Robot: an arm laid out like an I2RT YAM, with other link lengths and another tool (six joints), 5 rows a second.
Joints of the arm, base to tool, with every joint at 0 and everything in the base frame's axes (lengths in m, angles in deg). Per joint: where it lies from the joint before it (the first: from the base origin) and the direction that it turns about. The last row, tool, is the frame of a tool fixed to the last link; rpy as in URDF.
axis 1: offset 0 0 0.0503 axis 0 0 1
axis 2: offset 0.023 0.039 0.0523 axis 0 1 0
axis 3: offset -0.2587 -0.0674 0 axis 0 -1 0
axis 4: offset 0.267 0.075 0.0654 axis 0 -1 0
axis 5: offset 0.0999 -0.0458 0.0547 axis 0 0 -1
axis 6: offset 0.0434 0 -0.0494 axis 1 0 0
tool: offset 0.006 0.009 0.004 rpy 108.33 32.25 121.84
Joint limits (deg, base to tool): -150..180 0..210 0..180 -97..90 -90..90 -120..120
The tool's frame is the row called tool.
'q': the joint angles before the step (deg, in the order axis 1, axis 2, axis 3, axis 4, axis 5, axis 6). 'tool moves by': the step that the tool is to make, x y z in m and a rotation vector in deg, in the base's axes. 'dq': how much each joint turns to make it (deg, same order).
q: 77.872 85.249 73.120 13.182 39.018 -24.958
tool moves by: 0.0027 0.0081 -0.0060 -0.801 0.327 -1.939
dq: 0.083 2.022 1.147 -0.087 2.023 0.172
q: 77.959 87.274 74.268 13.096 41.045 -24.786
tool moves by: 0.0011 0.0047 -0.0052 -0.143 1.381 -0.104
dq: -0.004 1.052 0.693 -1.222 0.084 1.754
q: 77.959 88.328 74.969 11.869 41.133 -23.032
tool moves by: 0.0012 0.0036 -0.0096 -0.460 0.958 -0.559
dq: -0.003 0.892 -0.434 -0.083 0.524 1.149
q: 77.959 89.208 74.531 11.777 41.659 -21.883
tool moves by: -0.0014 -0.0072 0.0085 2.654 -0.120 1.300
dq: -0.168 -1.748 -1.134 1.664 -1.481 0.522
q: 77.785 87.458 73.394 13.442 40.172 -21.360
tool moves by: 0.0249 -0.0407 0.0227 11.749 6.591 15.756
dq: -7.452 -7.892 -4.910 1.052 -22.993 11.495
